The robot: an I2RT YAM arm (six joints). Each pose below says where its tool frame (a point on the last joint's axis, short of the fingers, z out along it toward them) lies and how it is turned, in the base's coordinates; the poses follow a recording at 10 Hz.
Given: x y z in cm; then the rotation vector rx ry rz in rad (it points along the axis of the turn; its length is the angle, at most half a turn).
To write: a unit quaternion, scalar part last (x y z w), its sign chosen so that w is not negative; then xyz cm. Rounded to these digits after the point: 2 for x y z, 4 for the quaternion.
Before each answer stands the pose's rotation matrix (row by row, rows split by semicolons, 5 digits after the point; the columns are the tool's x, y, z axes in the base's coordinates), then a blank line. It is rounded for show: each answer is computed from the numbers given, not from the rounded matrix.
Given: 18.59 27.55 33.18 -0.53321 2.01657 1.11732
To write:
-0.62716 -0.65969 0.41411; 0.00131 0.53076 0.84752; -0.77889 0.53207 -0.33201

-0.2086 0.7890 0.4371 0.3780 18.59 27.55 33.18
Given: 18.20 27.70 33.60 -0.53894 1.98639 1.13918
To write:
-0.61498 -0.67343 0.41023; 0.01398 0.51084 0.85956; -0.78842 0.53435 -0.30474

-0.2115 0.7795 0.4470 0.3844 18.20 27.70 33.60
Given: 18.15 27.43 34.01 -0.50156 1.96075 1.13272
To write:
-0.60195 -0.66509 0.44194; 0.05060 0.52056 0.85233; -0.79693 0.53542 -0.27970

-0.1982 0.7750 0.4477 0.3997 18.15 27.43 34.01
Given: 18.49 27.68 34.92 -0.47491 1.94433 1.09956
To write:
-0.58245 -0.65711 0.47849; 0.07140 0.54501 0.83538; -0.80972 0.52073 -0.27053

-0.1891 0.7743 0.4379 0.4159 18.49 27.68 34.92
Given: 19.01 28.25 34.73 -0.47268 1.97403 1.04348
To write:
-0.58210 -0.64236 0.49853; 0.05016 0.58357 0.81051; -0.81157 0.49681 -0.30748

-0.1883 0.7863 0.4156 0.4165 19.01 28.25 34.73
